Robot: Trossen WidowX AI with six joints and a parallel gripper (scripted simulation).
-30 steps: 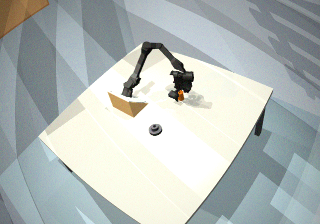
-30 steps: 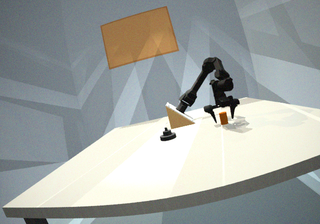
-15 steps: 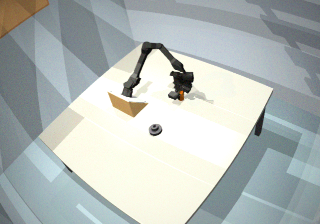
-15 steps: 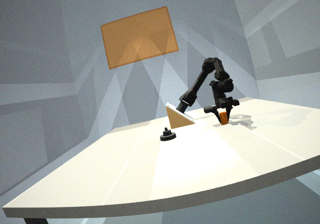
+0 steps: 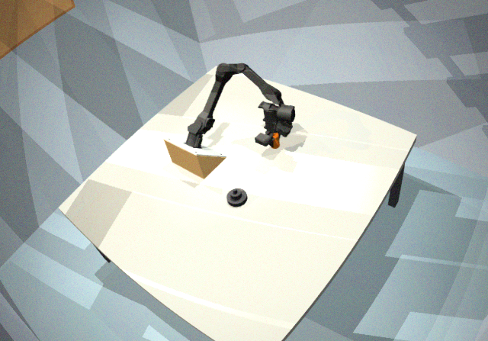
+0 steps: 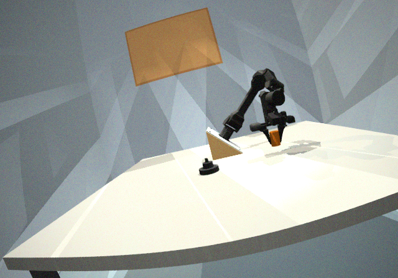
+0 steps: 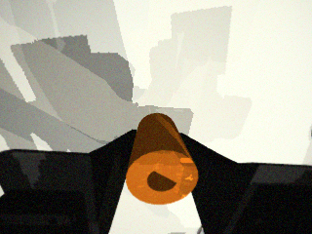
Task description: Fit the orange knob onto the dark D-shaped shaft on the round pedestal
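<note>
Now: gripper tip 30 cm to the left of the round dark pedestal and 2 cm above it. Also, from my gripper tip: orange knob: 2 cm above.
</note>
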